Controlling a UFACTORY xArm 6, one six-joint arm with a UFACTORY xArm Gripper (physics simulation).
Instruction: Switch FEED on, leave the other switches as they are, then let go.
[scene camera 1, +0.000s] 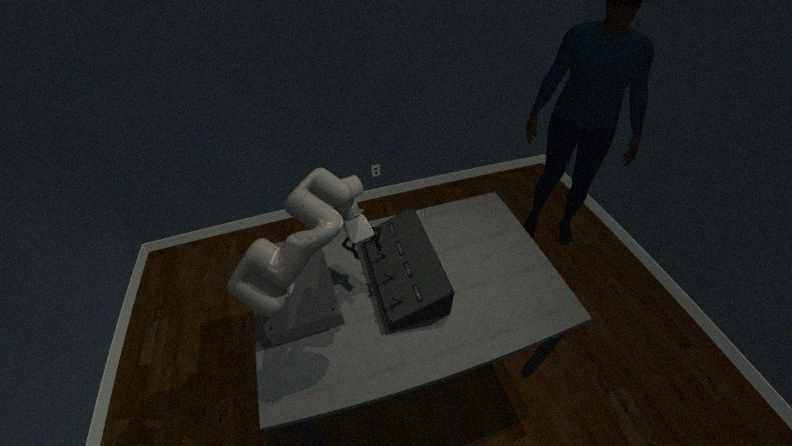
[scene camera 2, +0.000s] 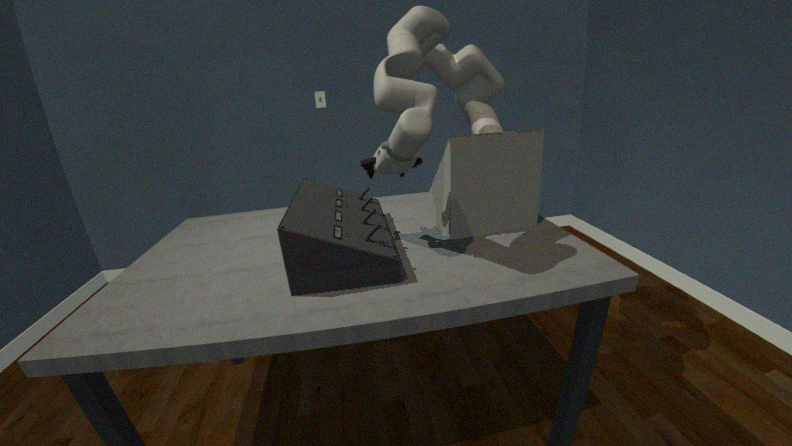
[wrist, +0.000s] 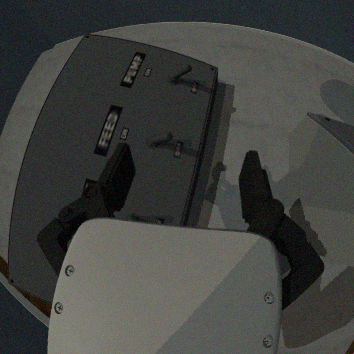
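Where they show: gripper, between the fingertips: (scene camera 1: 369, 255) (scene camera 2: 385, 173) (wrist: 186, 159); arm's base, origin of its link: (scene camera 2: 498, 156).
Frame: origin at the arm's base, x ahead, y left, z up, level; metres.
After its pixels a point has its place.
The dark sloped switch panel (scene camera 1: 429, 260) @(x 0.593, y -0.074, z -0.065 m) (scene camera 2: 315, 207) @(x 0.577, y 0.042, z -0.076 m) (wrist: 65, 125) @(x 0.572, y -0.050, z -0.074 m) stands on the table. The FEED label (wrist: 108, 131) @(x 0.505, y -0.051, z -0.103 m) shows blurred in the wrist view. The FEED lever (wrist: 162, 140) @(x 0.417, y -0.039, z -0.101 m) (scene camera 1: 386, 279) @(x 0.415, y -0.040, z -0.142 m) (scene camera 2: 367, 203) @(x 0.422, y -0.040, z -0.111 m) leans toward the low edge, on the OFF plate's side, as the PUMP lever (wrist: 181, 74) @(x 0.408, y -0.159, z -0.109 m) does. My gripper (scene camera 1: 364, 247) @(x 0.369, y 0.007, z -0.013 m) (scene camera 2: 386, 175) @(x 0.369, y 0.007, z -0.013 m) (wrist: 186, 159) @(x 0.369, y 0.007, z -0.013 m) is open and empty, above the panel's low side and apart from the levers. In the wrist view one finger overlaps the panel just below the FEED label; the other is beyond the low edge. The remaining switches are partly hidden there.
The table (scene camera 1: 498, 277) @(x 0.896, y -0.184, z -0.220 m) (scene camera 2: 193, 288) @(x 0.918, y 0.124, z -0.220 m) carries the panel. The arm's pale base block (scene camera 1: 310, 299) @(x 0.099, y -0.067, z -0.066 m) (scene camera 2: 493, 182) @(x 0.065, y 0.087, z -0.058 m) stands across from the panel's low edge. A person (scene camera 1: 604, 83) stands beyond the table in scene camera 1's view.
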